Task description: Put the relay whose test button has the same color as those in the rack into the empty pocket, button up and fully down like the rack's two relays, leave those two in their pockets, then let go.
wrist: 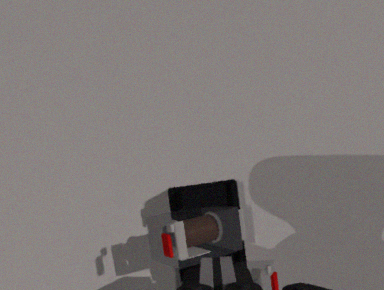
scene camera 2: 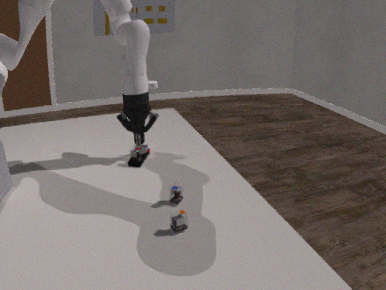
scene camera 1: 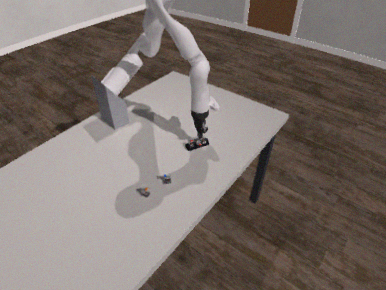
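Note:
The black rack (scene camera 1: 189,147) (scene camera 2: 134,162) (wrist: 202,199) lies on the table below the gripper. Relays with red buttons and clear cases stand at it; their number and seating are hard to tell in the scene views. In the wrist view, one relay shows a brown coil (wrist: 201,231) and a red button (wrist: 167,245); another red button (wrist: 274,281) shows at the bottom edge. My gripper (scene camera 1: 200,137) (scene camera 2: 139,143) (wrist: 217,262) is shut and empty, its tips pointing down close over the relays. The fingers partly hide them, and an empty pocket cannot be made out.
A loose relay with a blue button (scene camera 1: 166,178) (scene camera 2: 176,194) and one with an orange button (scene camera 1: 144,191) (scene camera 2: 179,221) stand on the table (scene camera 1: 75,210) (scene camera 2: 75,250), apart from the rack. A grey upright panel (scene camera 1: 111,106) stands near the arm's base.

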